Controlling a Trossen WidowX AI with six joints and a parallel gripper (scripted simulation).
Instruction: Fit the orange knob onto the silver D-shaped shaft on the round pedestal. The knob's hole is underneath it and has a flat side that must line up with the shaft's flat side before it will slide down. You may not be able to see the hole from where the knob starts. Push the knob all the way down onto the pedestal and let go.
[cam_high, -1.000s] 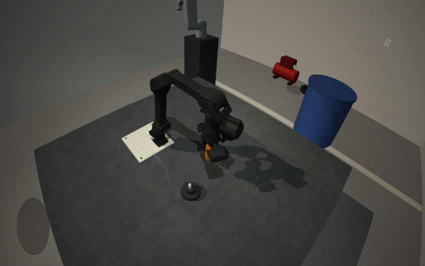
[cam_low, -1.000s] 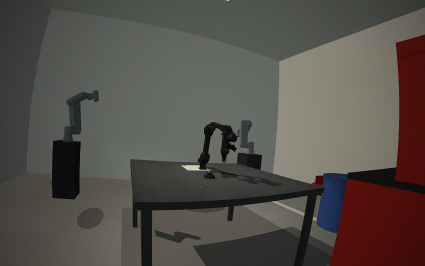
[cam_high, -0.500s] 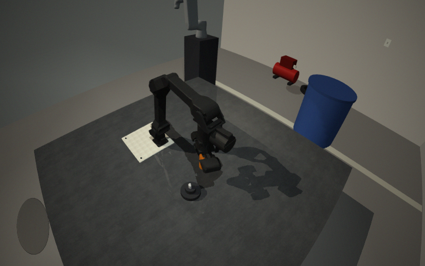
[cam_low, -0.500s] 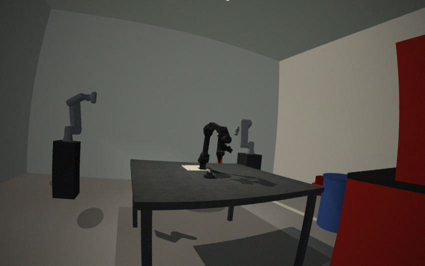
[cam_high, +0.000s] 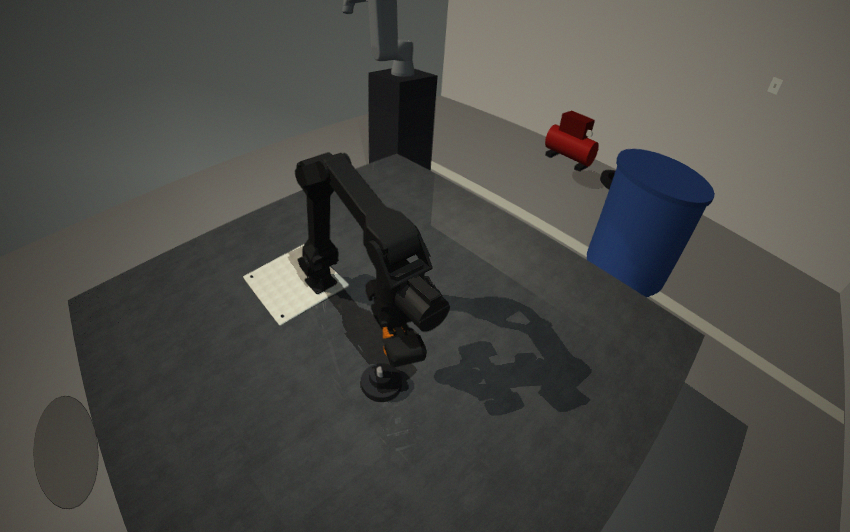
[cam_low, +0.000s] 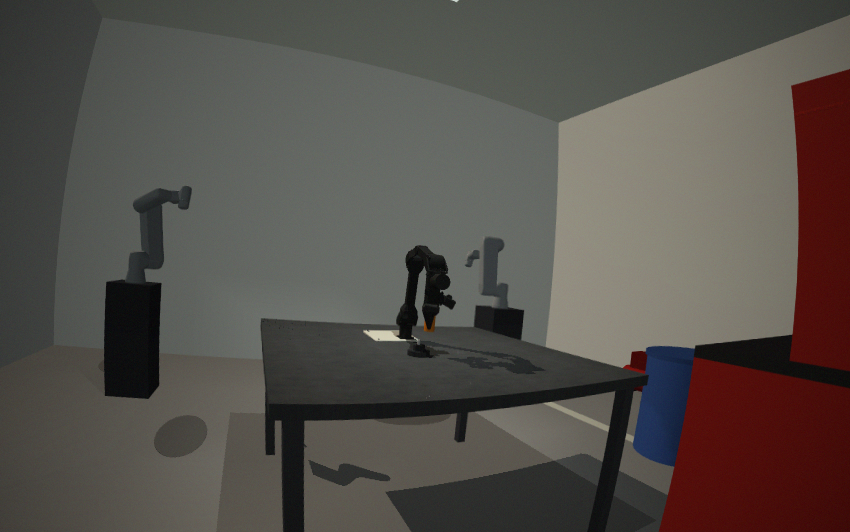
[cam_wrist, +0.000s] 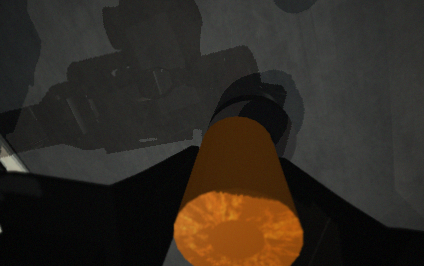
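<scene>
Right now the round black pedestal is 70 mm below my gripper tip and 40 mm to the right of it. The rest, counted from my gripper tip: orange knob (30 mm above).
</scene>
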